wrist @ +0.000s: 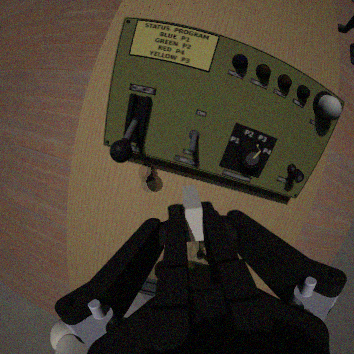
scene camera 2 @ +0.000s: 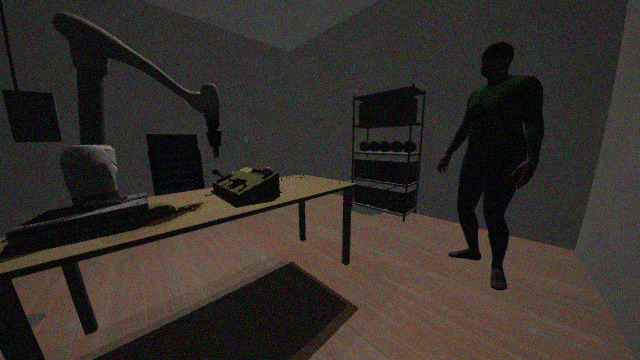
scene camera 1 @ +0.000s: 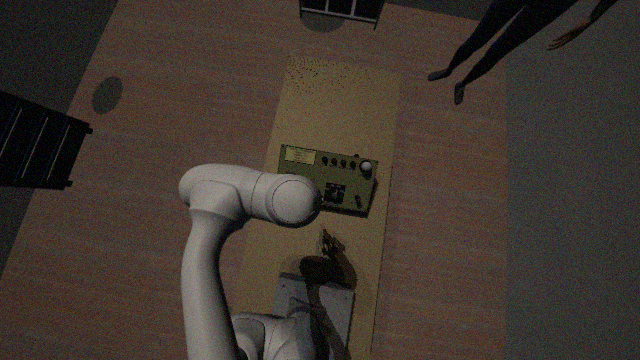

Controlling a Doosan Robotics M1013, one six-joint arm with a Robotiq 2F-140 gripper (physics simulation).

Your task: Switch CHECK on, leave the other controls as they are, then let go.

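Places are measured from the arm's base along level axes (x left, y back, z up), in centimetres.
Pixels of known places: gripper, fingertip midpoint: (wrist: 189, 197) (scene camera 2: 216, 157); arm's base at its link origin: (scene camera 2: 99, 205) (scene camera 1: 303, 320).
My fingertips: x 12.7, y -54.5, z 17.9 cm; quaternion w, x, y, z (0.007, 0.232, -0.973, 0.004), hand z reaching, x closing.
Observation:
Ahead of a thing's pixels: the offset from my fingertips to its middle. "pt": to the spot under its first point. Level surfaces: height alone.
The green control panel {dx -4.5, dy -14.3, dz -16.9 cm} (scene camera 1: 352, 181) (scene camera 2: 262, 189) (wrist: 170, 100) stands on the table. The CHECK switch {dx +0.7, dy -6.2, dz -14.4 cm} (wrist: 194, 145) is a small grey lever at the middle of the panel's lower half. Its lever points down toward the lower label, away from the ON label {pt dx +1.1, dy -11.9, dz -15.0 cm} (wrist: 201, 113). My gripper (scene camera 2: 216, 154) (wrist: 189, 197) is shut and empty. It hangs above and in front of the panel's near edge, apart from the switch. In scene camera 1 the arm hides the gripper and the CHECK switch.
The CYCLE lever {dx +12.5, dy -3.8, dz -13.8 cm} (wrist: 131, 131) has its black ball at the lower end. The program dial {dx -11.1, dy -8.3, dz -14.9 cm} (wrist: 253, 159) points near P4. A small black switch {dx -23.1, dy -9.6, dz -15.1 cm} (wrist: 295, 173), several lamps and a white knob {pt dx -21.8, dy -24.3, dz -6.3 cm} (scene camera 1: 366, 166) (wrist: 330, 106) are on the right. A person (scene camera 2: 502, 125) stands beyond the table {dz -25.1 cm} (scene camera 2: 320, 184).

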